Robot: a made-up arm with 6 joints. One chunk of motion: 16 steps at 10 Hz.
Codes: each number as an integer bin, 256 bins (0 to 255) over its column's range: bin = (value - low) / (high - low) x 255, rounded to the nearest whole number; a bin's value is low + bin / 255 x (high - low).
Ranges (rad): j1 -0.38..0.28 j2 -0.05..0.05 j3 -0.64..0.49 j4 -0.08..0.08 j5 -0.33..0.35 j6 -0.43..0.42
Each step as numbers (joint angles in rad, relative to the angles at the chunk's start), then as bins.
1 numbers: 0.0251 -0.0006 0.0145 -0.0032 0.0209 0.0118
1 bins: 157 126 148 122 132 133
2 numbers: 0.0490 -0.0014 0.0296 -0.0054 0.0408 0.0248
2 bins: 166 124 151 119 139 136
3 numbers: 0.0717 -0.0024 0.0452 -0.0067 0.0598 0.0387
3 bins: 175 121 155 117 146 141
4 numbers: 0.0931 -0.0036 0.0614 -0.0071 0.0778 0.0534
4 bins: 183 118 158 116 153 145
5 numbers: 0.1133 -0.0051 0.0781 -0.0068 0.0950 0.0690
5 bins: 191 114 162 117 159 150
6 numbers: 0.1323 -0.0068 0.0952 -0.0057 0.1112 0.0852
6 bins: 198 110 166 118 165 155
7 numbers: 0.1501 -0.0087 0.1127 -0.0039 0.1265 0.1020
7 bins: 205 105 170 121 171 160
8 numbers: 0.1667 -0.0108 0.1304 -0.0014 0.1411 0.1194
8 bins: 211 100 174 125 177 165
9 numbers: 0.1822 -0.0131 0.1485 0.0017 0.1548 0.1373
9 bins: 217 94 178 130 182 170
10 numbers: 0.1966 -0.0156 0.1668 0.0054 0.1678 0.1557
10 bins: 223 88 182 136 187 176
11 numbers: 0.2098 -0.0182 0.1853 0.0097 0.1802 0.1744
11 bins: 228 81 186 143 191 181
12 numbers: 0.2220 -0.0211 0.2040 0.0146 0.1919 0.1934
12 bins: 233 74 190 151 196 187
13 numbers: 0.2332 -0.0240 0.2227 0.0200 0.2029 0.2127
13 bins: 237 66 195 159 200 193
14 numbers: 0.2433 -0.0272 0.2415 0.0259 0.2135 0.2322
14 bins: 241 58 199 169 204 199
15 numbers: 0.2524 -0.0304 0.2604 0.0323 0.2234 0.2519
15 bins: 244 50 203 179 208 205
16 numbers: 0.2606 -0.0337 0.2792 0.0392 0.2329 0.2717
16 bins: 248 42 207 190 211 211
